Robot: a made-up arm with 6 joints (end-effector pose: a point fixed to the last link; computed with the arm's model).
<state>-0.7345 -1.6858 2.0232 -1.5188 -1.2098 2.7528</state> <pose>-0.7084 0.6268 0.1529 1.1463 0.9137 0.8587</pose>
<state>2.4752 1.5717 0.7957 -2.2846 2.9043 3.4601</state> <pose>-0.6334 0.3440 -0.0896 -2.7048 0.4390 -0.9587</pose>
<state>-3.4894 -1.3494 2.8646 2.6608 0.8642 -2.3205</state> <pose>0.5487 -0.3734 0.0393 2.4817 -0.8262 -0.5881</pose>
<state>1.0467 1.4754 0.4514 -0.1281 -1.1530 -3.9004</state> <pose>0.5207 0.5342 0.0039 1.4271 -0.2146 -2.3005</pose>
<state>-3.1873 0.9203 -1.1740 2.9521 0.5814 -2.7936</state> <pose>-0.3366 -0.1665 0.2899 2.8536 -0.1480 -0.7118</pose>
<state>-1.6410 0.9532 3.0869 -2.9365 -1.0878 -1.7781</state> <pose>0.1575 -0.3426 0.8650 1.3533 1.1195 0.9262</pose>
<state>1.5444 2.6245 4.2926 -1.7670 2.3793 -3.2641</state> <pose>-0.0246 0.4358 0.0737 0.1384 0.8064 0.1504</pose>
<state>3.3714 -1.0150 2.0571 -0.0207 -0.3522 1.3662</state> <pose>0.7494 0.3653 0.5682 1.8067 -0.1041 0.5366</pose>
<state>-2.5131 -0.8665 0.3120 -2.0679 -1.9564 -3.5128</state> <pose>0.1867 0.0267 0.8475 -2.3531 0.4945 0.0572</pose>
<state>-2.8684 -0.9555 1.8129 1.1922 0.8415 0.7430</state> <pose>0.7860 0.2912 0.5283 1.3270 -0.3214 -0.4235</pose>
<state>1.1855 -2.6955 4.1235 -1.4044 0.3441 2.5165</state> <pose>0.0741 0.1011 -0.2764 -0.6170 -0.8195 0.4632</pose>
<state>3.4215 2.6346 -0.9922 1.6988 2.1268 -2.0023</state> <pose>0.0936 0.0023 -0.2800 -1.3556 1.9274 -0.8102</pose>
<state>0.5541 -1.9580 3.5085 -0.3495 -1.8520 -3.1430</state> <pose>-0.2149 -0.3374 -0.2601 0.5811 0.4251 -2.8177</pose>
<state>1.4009 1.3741 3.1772 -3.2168 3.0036 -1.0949</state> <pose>-0.1008 0.5033 0.6611 2.2640 0.7966 -1.9987</pose>
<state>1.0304 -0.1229 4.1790 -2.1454 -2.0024 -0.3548</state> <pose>-0.2622 -0.2417 0.5764 -1.3757 -2.1140 0.6205</pose>
